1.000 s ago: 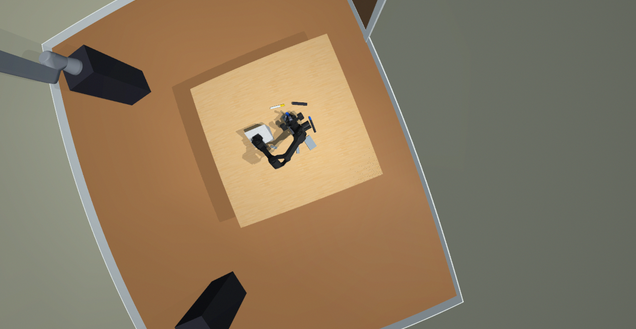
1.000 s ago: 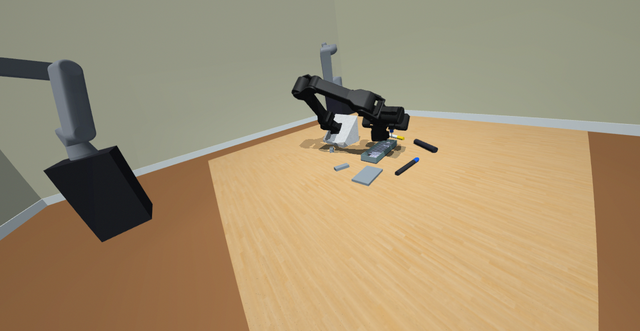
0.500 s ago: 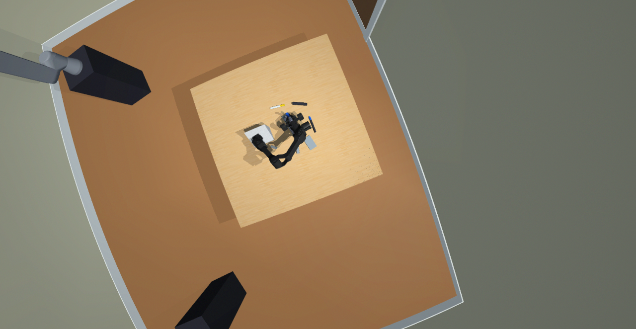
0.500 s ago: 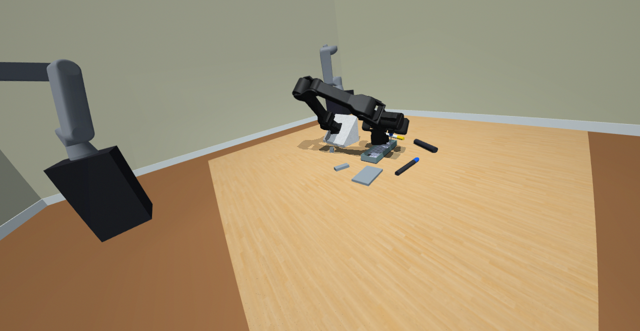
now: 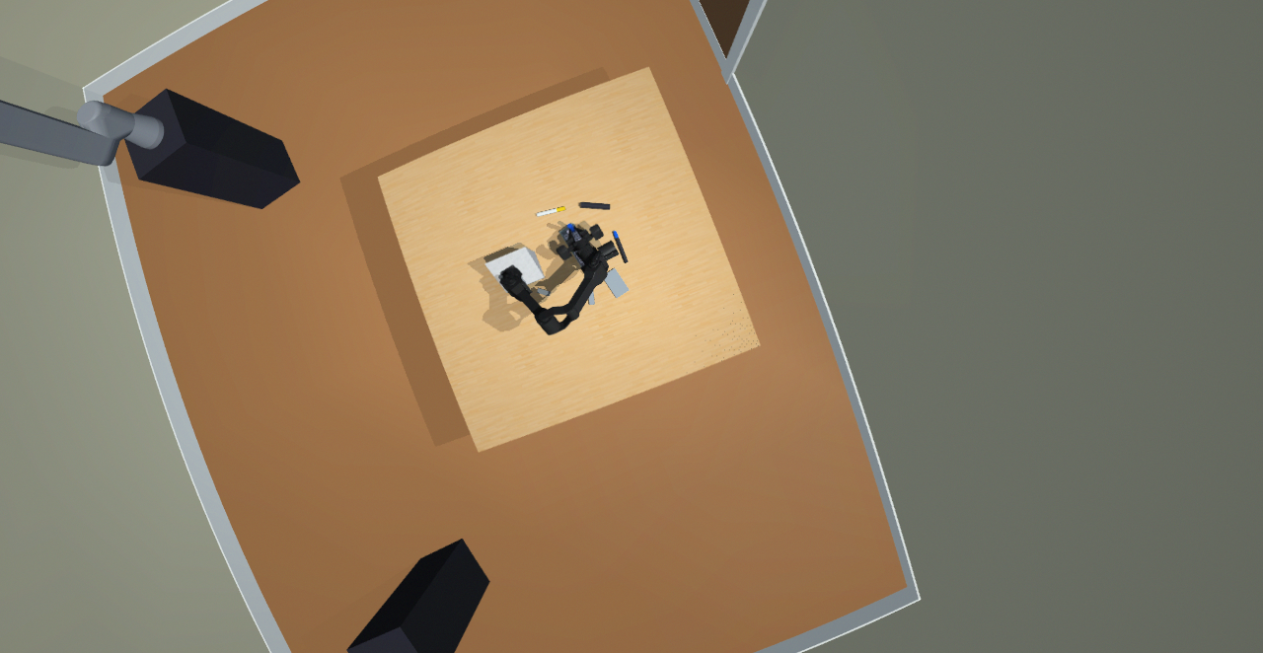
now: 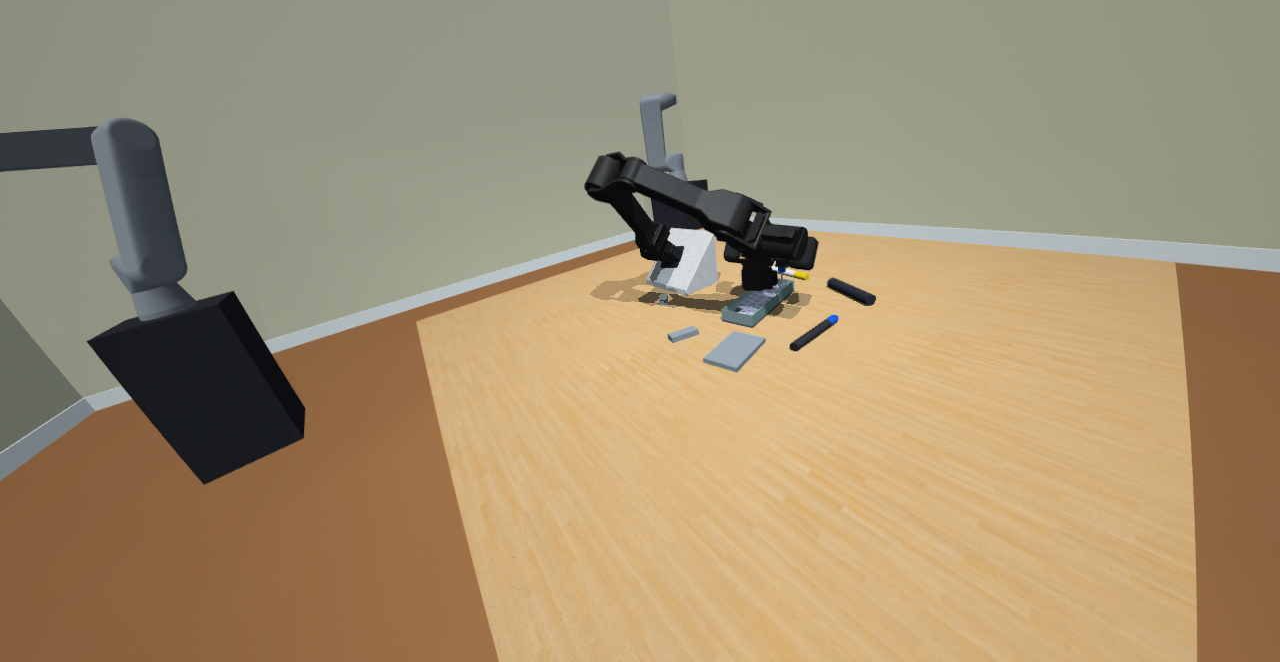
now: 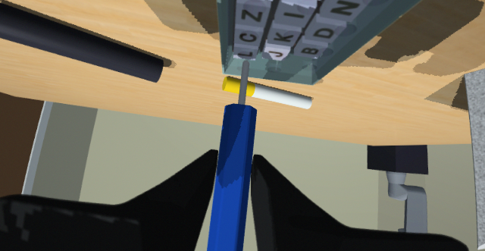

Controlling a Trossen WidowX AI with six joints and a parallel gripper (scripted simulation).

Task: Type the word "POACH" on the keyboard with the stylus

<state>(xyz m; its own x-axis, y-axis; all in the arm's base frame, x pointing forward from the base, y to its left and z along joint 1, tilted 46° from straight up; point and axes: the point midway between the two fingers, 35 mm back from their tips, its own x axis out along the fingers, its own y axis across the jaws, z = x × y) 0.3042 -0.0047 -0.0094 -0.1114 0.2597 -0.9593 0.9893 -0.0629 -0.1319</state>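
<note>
My gripper tip is now 10 mm above the blue stylus. From my gripper tip the other things lie so: black cylinder: 130 mm ahead, 50 mm to the left, 70 mm below; then grey stylus tip: 50 mm below; then yellow-capped white marker: 30 mm behind, 120 mm to the left, 80 mm below.
</note>
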